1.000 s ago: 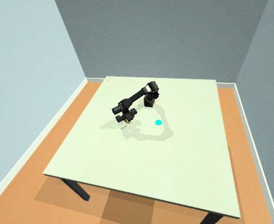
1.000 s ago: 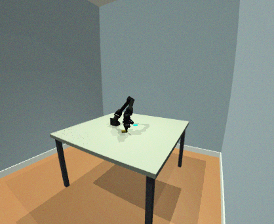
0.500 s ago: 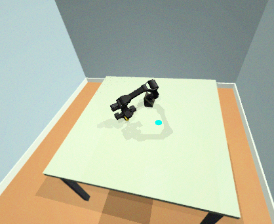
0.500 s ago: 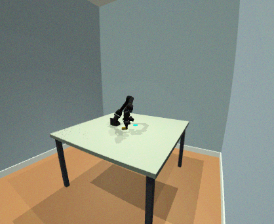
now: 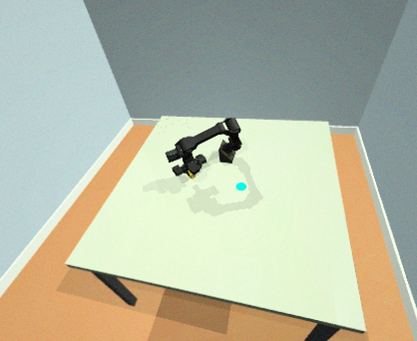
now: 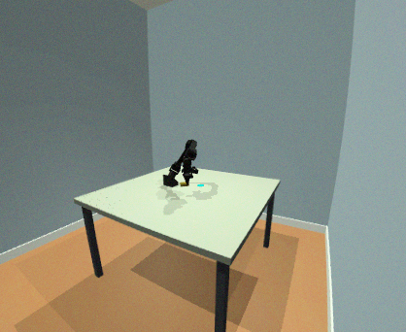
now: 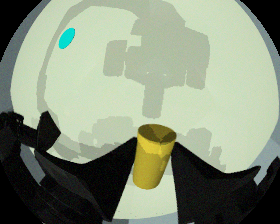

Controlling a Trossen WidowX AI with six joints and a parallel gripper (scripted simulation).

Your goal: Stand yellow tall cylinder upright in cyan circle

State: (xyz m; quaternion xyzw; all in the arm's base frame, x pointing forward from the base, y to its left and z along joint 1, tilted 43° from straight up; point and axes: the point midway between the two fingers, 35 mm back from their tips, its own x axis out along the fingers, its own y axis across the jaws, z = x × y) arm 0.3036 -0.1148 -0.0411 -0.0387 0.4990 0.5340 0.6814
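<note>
Right now my gripper tip is 70 mm past the cyan circle, 270 mm to the right of it and 100 mm above it. The rest, counted from my gripper tip: yellow tall cylinder (10 mm behind, 20 mm to the right).
</note>
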